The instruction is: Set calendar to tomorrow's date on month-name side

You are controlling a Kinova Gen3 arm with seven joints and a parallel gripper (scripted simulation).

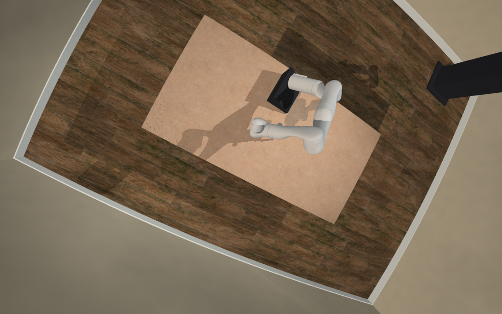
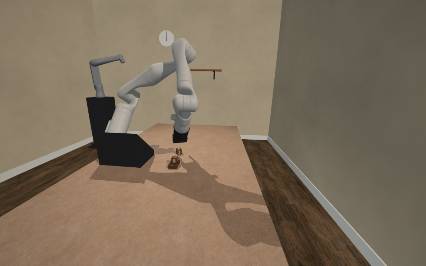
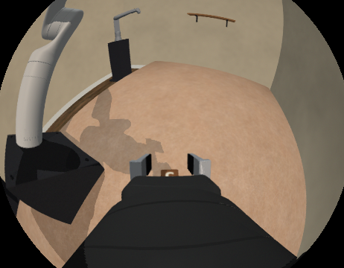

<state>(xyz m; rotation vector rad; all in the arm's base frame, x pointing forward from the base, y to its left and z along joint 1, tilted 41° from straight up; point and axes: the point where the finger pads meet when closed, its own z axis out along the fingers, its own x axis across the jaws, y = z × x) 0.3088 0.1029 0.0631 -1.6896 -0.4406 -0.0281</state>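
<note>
Now: the brown cube 7 cm below my hand and 1 cm to the left of it. Also, from my hand: dark wooden tray (15 cm to the right, 8 cm below, 1 cm ahead).
</note>
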